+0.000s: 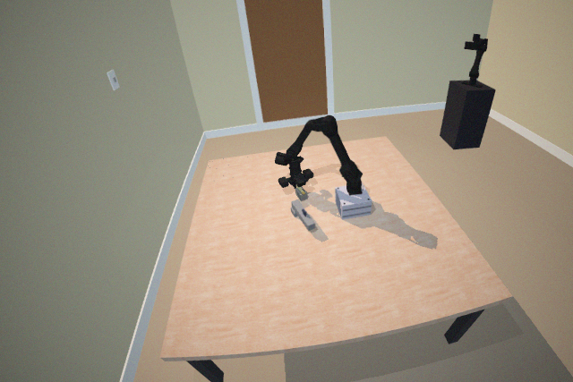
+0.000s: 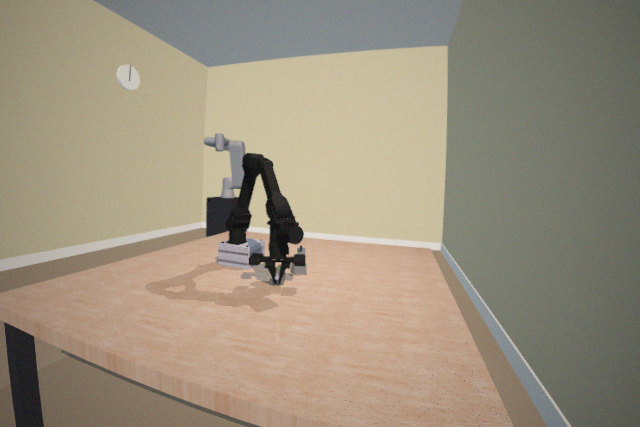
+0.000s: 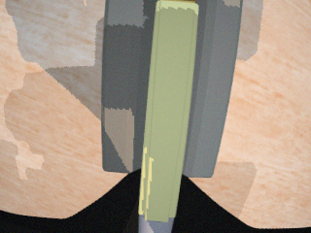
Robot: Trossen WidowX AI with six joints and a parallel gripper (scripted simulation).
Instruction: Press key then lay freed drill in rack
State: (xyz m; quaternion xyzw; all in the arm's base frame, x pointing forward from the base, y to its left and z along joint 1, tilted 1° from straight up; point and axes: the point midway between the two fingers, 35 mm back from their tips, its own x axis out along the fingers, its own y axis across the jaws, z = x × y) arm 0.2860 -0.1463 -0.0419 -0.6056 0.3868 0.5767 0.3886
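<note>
Right now the drill is 2 cm behind my gripper tip, 3 cm to the left of it and 3 cm above it. Also, from my gripper tip: grey rack 2 cm behind, 5 cm to the left, 1 cm above.
</note>
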